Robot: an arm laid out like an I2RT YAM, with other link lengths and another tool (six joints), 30 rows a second.
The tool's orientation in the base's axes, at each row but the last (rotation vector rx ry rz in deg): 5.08, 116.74, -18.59; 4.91, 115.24, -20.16; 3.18, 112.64, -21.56; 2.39, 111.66, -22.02; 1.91, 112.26, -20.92; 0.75, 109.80, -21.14; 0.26, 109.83, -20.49
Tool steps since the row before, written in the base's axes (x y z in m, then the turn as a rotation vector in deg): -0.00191, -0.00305, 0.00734, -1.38, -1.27, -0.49; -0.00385, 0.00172, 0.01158, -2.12, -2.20, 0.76; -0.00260, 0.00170, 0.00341, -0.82, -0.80, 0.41; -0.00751, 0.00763, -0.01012, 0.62, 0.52, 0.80; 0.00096, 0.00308, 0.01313, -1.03, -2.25, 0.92; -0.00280, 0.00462, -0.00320, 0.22, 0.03, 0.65; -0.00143, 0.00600, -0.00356, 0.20, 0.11, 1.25
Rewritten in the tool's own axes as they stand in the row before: -0.00532, -0.00471, -0.00404, 1.18, -1.40, -0.63; -0.00868, -0.00160, -0.00860, 0.49, -2.71, -1.52; -0.00221, 0.00026, -0.00404, 0.08, -1.03, -0.65; 0.01104, 0.00818, -0.00532, -1.05, 0.42, 0.12; -0.01266, -0.00002, -0.00474, -0.08, -2.56, -0.65; 0.00319, 0.00467, -0.00272, -0.68, -0.09, -0.02; 0.00278, 0.00635, -0.00165, -1.23, -0.17, -0.25
